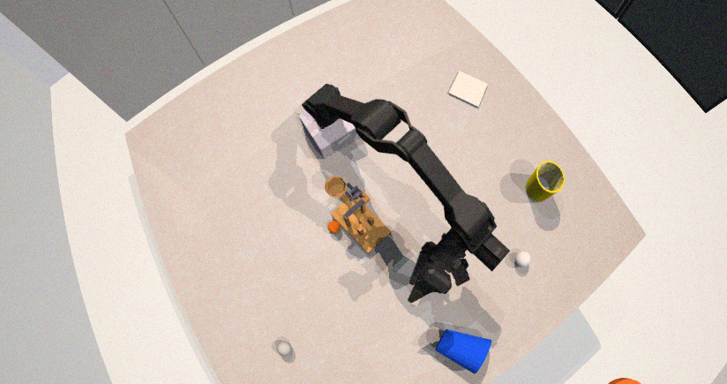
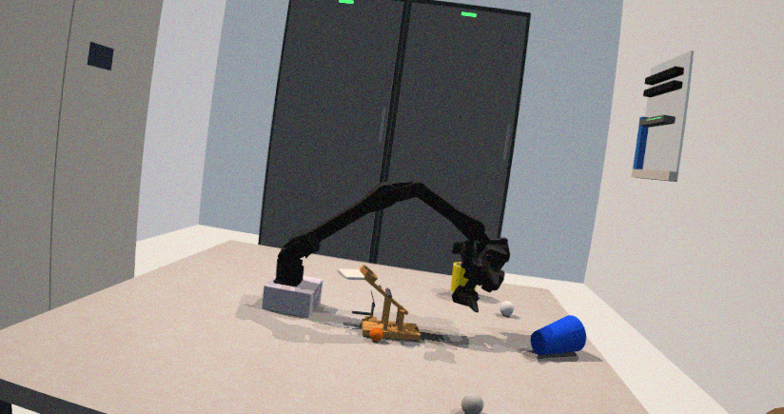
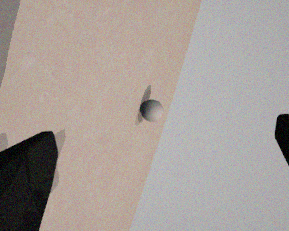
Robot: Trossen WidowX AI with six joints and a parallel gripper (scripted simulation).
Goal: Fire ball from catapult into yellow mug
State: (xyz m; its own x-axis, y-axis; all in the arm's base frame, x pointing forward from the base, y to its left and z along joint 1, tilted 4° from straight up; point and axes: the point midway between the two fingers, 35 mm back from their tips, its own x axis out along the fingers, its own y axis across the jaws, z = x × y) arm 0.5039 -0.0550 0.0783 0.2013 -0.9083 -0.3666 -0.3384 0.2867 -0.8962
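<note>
My gripper tip is now 250 mm past the wooden catapult, 20 mm to the right of it and 50 mm above it. The rest, counted from my gripper tip: orange ball: 250 mm behind, 50 mm to the right, 110 mm below; then white ball: 120 mm ahead, 300 mm to the left, 100 mm below; then yellow mug: 10 mm behind, 480 mm to the left, 100 mm below.
</note>
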